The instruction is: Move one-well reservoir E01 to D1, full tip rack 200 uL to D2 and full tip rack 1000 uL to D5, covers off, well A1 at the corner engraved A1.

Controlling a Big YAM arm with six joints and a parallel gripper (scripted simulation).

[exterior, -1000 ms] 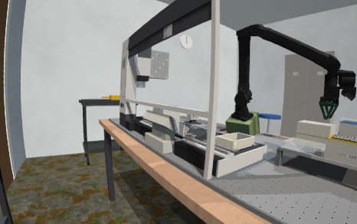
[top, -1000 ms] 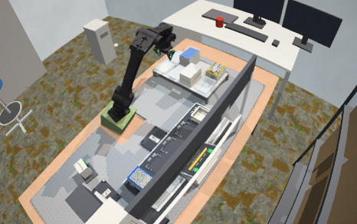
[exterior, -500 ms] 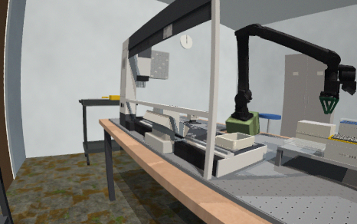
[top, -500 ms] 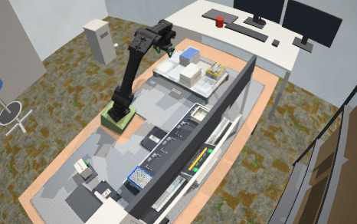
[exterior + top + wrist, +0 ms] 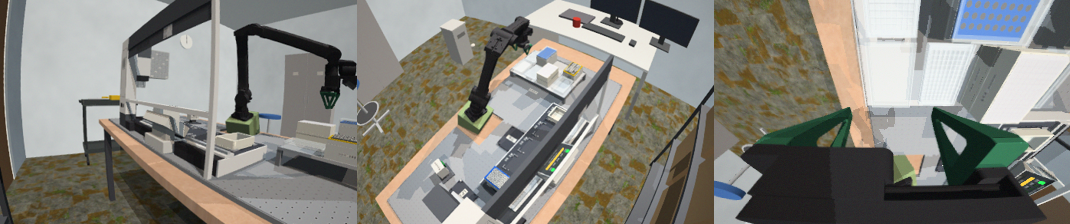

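The yellow tip rack lies 31 cm ahead of my hand, 15 cm to the left of it and 10 cm below it. Round my hand: shelf label (17 cm ahead, 8 cm to the right, 20 cm below); white sealed block (21 cm ahead, 2 cm to the left, 8 cm below); grey shelf (15 cm ahead, 8 cm to the left, 14 cm below).
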